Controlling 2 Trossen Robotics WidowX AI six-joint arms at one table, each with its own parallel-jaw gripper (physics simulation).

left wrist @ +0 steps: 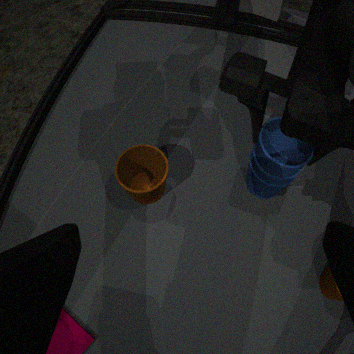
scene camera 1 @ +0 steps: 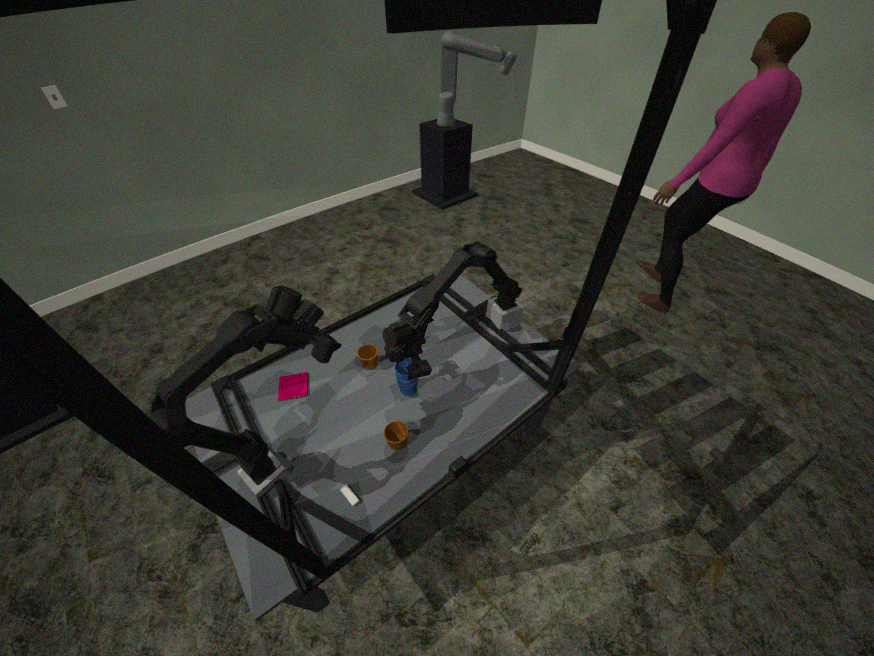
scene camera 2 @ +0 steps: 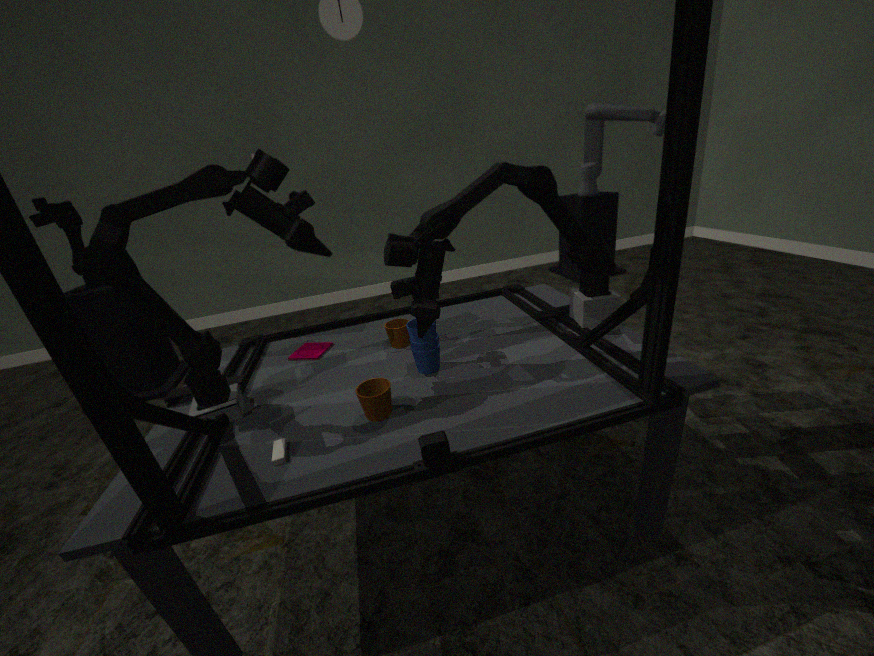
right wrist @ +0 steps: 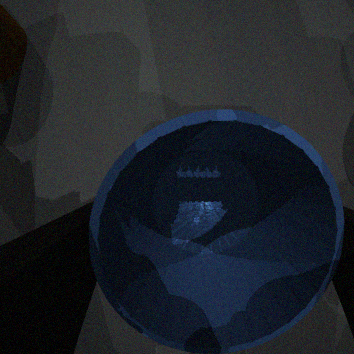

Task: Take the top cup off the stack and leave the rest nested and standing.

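Seen in the pictures: left gripper, fingertip midpoint: [left wrist: 205, 237] [scene camera 1: 329, 337] [scene camera 2: 327, 252]; right gripper, fingertip midpoint: [left wrist: 281, 152] [scene camera 1: 404, 370] [scene camera 2: 420, 331] [right wrist: 215, 214]; left arm's base, link origin: [scene camera 1: 261, 469] [scene camera 2: 214, 399]; right arm's base, link origin: [scene camera 1: 505, 303] [scene camera 2: 594, 292].
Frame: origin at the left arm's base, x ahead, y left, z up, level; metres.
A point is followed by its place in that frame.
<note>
A stack of blue cups [scene camera 1: 407, 384] {y -0.140, x 0.469, z 0.032 m} [scene camera 2: 427, 358] [left wrist: 268, 179] {y -0.101, x 0.462, z 0.035 m} stands on the grey table [scene camera 1: 480, 397] {y -0.328, x 0.619, z -0.042 m} [scene camera 2: 539, 384] {y -0.336, x 0.663, z -0.042 m}, right of the middle. My right gripper [scene camera 1: 410, 366] {y -0.114, x 0.487, z 0.064 m} [scene camera 2: 425, 326] {y -0.114, x 0.487, z 0.064 m} comes down from above and is shut on the rim of the top blue cup [left wrist: 282, 147] {y -0.130, x 0.514, z 0.031 m} [right wrist: 218, 116] {y -0.104, x 0.459, z 0.084 m}. The right wrist view looks straight down into this cup. The lower cups sit nested under it. My left gripper [scene camera 1: 327, 348] {y 0.002, x 0.333, z 0.273 m} [scene camera 2: 314, 247] {y 0.002, x 0.333, z 0.273 m} [left wrist: 205, 237] {y 0.002, x 0.333, z 0.273 m} is open and empty, held high over the table's left side.
Two orange cups [scene camera 1: 367, 355] {y 0.089, x 0.498, z -0.025 m} [scene camera 1: 396, 434] {y -0.204, x 0.341, z -0.038 m} [scene camera 2: 397, 332] {y 0.033, x 0.472, z 0.012 m} [scene camera 2: 375, 398] {y -0.257, x 0.320, z 0.019 m} [left wrist: 142, 173] {y 0.072, x 0.506, z -0.039 m} stand apart from the stack. A pink card [scene camera 1: 293, 385] {y 0.198, x 0.244, z -0.034 m} [scene camera 2: 311, 350] {y 0.193, x 0.243, z -0.034 m} and a small white block [scene camera 1: 350, 495] {y -0.236, x 0.122, z -0.030 m} [scene camera 2: 278, 449] {y -0.234, x 0.121, z -0.030 m} lie to the left. A person [scene camera 1: 714, 176] stands beyond the frame.
</note>
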